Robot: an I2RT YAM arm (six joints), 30 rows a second.
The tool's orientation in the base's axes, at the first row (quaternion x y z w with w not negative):
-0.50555, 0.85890, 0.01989, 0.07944
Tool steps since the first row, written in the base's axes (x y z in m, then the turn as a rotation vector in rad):
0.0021, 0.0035, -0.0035, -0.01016, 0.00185, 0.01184
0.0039, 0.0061, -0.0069, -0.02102, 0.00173, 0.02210
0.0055, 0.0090, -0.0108, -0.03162, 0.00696, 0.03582
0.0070, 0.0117, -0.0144, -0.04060, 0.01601, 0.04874
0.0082, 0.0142, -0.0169, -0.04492, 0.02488, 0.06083
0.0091, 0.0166, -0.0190, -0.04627, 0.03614, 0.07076
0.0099, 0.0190, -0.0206, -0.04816, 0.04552, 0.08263
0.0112, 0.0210, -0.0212, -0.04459, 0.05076, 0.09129
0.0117, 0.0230, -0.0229, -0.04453, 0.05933, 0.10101
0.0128, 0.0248, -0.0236, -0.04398, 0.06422, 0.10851
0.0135, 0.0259, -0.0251, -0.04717, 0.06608, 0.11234
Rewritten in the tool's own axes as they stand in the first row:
-0.0035, 0.0000, 0.0041, 0.00138, 0.00921, -0.01265
-0.0061, -0.0001, 0.0080, 0.00505, 0.01815, -0.02405
-0.0087, 0.0001, 0.0123, 0.00343, 0.02930, -0.03822
-0.0112, 0.0003, 0.0164, -0.00215, 0.04095, -0.05098
-0.0135, 0.0006, 0.0193, -0.00966, 0.04849, -0.06239
-0.0157, 0.0010, 0.0217, -0.02032, 0.05470, -0.07106
-0.0179, 0.0016, 0.0237, -0.02939, 0.06038, -0.08191
-0.0202, 0.0015, 0.0246, -0.03698, 0.05942, -0.08944
-0.0219, 0.0021, 0.0266, -0.04595, 0.06311, -0.09804
-0.0239, 0.0020, 0.0276, -0.05161, 0.06467, -0.10482
-0.0249, 0.0020, 0.0293, -0.05230, 0.06818, -0.10876

